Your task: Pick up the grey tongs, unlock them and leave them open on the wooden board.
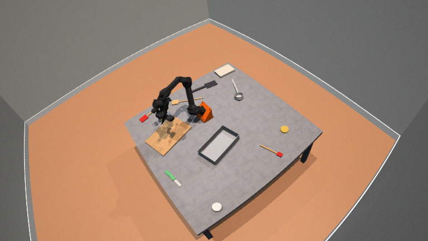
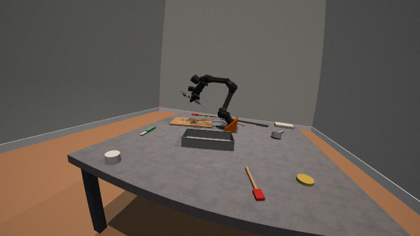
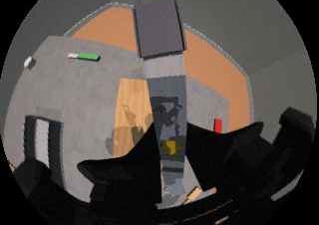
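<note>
My gripper tip is now 2 cm past the wooden board, 2 cm to the right of it and 19 cm above it. Round my gripper tip: red-headed spatula: 36 cm behind, 3 cm to the right, 19 cm below; then green-handled tool: 39 cm ahead, 13 cm to the right, 19 cm below; then grey roasting tin: 33 cm ahead, 31 cm to the left, 17 cm below.
</note>
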